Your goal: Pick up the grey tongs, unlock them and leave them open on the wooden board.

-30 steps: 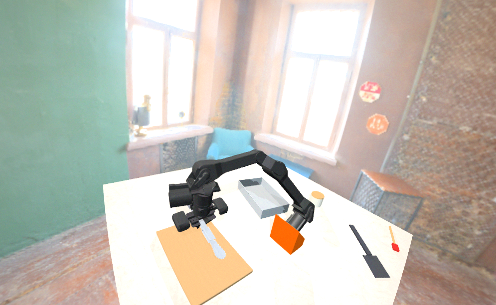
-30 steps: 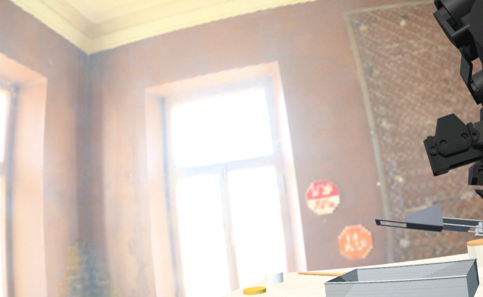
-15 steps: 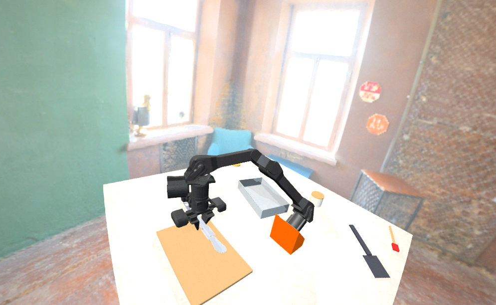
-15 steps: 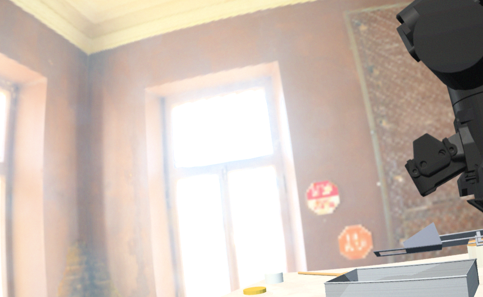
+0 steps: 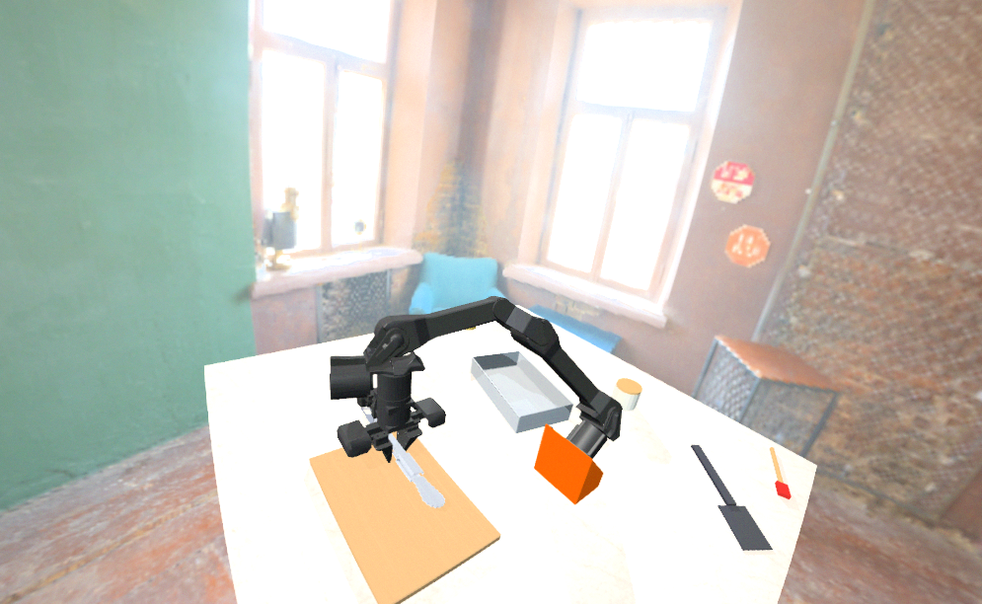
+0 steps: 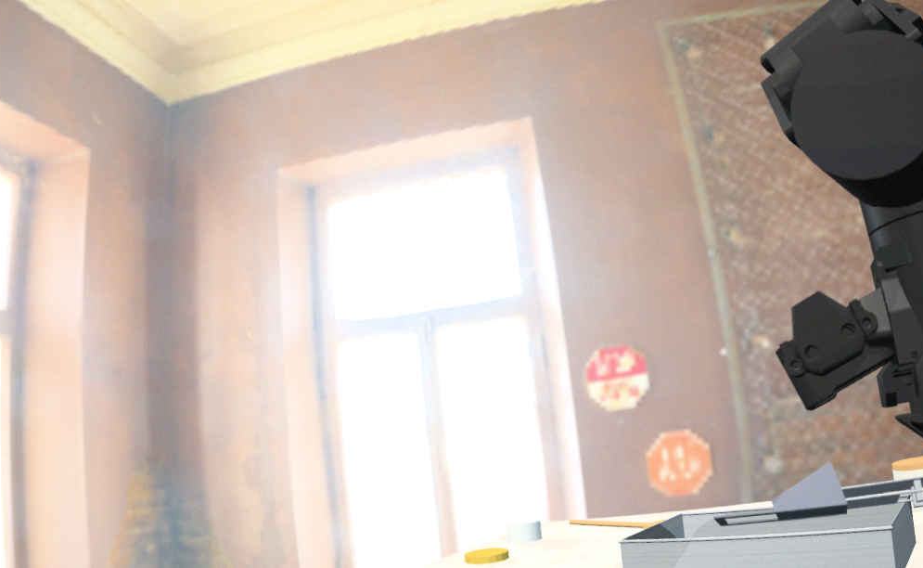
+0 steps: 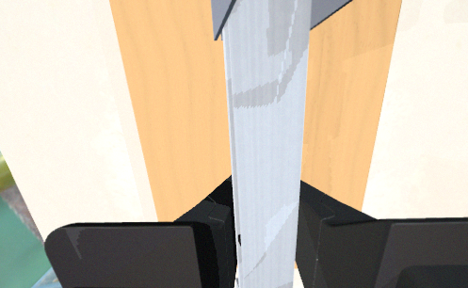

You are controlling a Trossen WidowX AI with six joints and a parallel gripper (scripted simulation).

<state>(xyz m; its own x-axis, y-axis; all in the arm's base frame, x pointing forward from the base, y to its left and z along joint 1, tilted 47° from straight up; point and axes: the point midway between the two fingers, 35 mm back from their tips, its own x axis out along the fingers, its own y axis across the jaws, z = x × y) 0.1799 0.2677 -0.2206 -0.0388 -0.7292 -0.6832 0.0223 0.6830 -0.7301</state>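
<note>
My gripper tip is 100 mm above the wooden board and 10 mm past it. Round my gripper tip: dark spatula (610 mm to the right, 470 mm behind, 110 mm below); then grey roasting tin (480 mm to the right, 130 mm ahead, 80 mm below); then lidded jar (740 mm to the right, 90 mm behind, 80 mm below).
</note>
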